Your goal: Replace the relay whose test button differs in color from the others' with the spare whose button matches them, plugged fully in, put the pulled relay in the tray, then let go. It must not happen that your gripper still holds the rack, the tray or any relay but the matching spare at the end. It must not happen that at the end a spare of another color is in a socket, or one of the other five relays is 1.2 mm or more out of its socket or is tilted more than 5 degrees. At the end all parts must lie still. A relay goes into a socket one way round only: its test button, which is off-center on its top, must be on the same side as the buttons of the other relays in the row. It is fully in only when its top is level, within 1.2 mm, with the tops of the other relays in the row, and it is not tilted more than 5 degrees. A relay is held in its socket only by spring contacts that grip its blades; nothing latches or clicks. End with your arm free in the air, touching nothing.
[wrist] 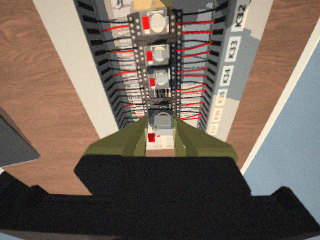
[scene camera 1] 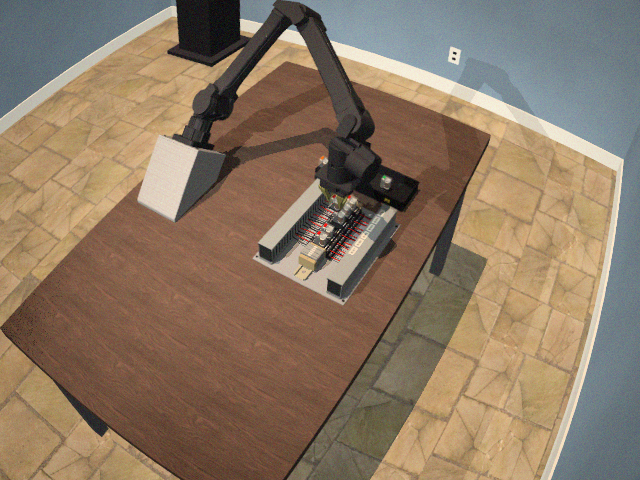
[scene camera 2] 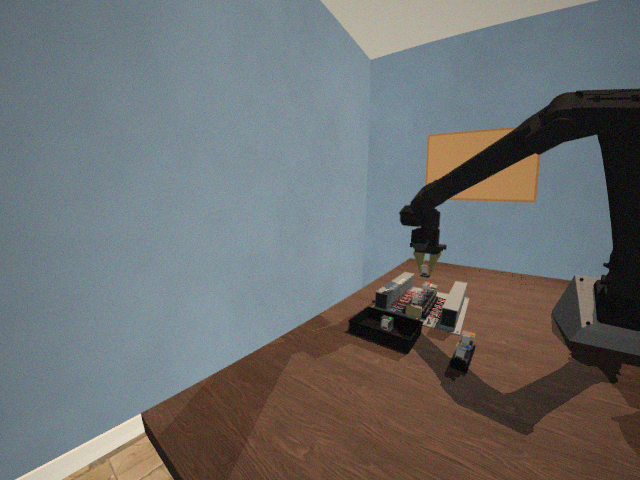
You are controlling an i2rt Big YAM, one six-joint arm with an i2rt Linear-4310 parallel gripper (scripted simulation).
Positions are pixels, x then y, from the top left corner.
Labels:
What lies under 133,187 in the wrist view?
My gripper.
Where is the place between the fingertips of my gripper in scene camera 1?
At 336,205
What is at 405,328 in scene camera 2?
A black tray.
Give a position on a grey relay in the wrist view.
160,129

